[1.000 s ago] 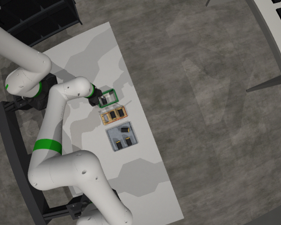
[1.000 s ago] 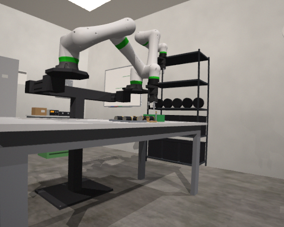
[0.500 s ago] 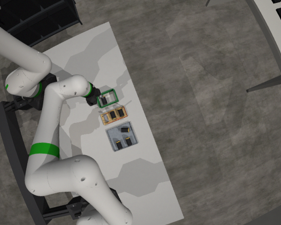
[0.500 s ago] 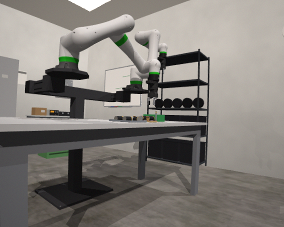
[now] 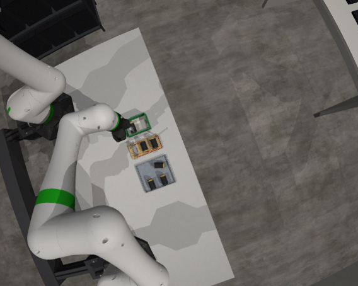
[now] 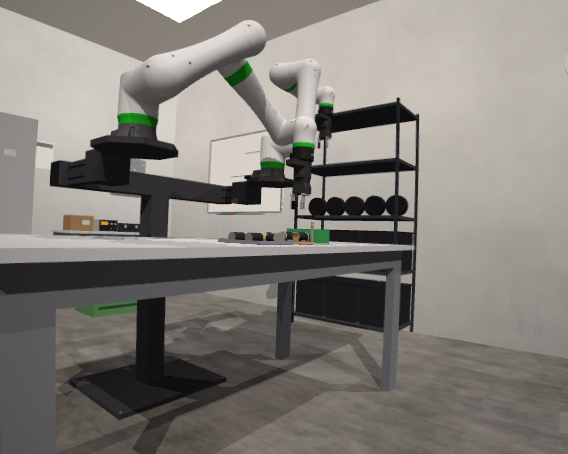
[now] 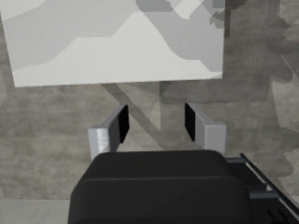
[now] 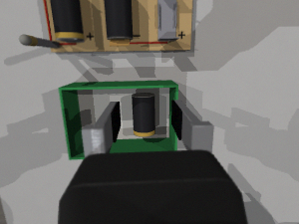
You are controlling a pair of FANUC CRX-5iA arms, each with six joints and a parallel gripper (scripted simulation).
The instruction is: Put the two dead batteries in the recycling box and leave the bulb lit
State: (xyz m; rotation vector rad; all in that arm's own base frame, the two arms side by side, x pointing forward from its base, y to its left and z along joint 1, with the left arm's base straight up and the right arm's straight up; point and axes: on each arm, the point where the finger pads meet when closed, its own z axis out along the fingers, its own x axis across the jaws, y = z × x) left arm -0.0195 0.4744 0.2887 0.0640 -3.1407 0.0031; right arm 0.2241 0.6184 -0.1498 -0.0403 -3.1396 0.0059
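The grey tray is 28 cm to the right of my right hand, 15 cm below it and 1 cm behind it. Also, from my right hand: green recycling box 14 cm below, 4 cm ahead, 3 cm to the left.
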